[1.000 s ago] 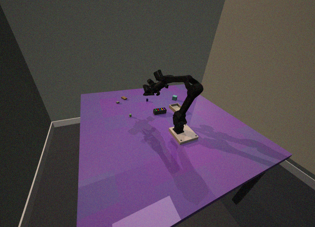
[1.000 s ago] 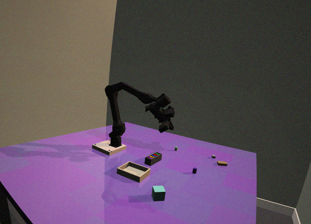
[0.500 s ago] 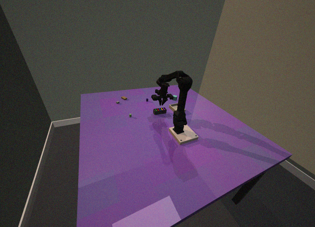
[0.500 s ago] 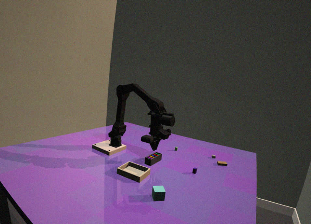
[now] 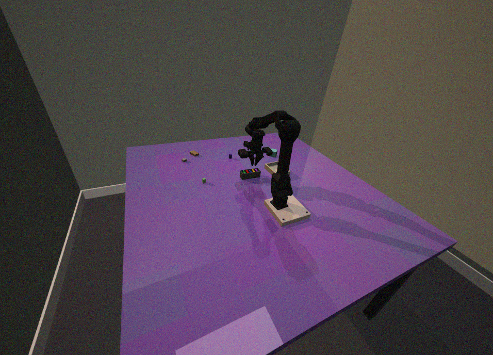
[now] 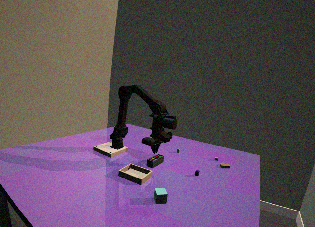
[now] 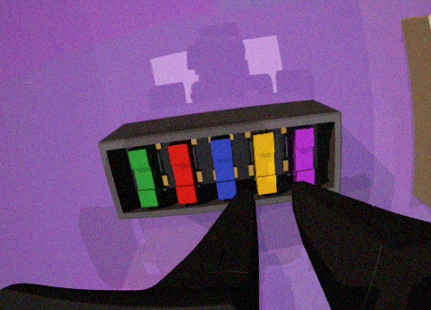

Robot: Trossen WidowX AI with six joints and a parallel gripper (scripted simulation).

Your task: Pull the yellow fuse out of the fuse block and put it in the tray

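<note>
My gripper tip is 50 mm above the yellow fuse. From my gripper tip the other things lie so: red fuse 50 mm below, 30 mm to the left; blue fuse 50 mm below, 20 mm to the left; purple fuse 50 mm below, 20 mm to the right.
</note>
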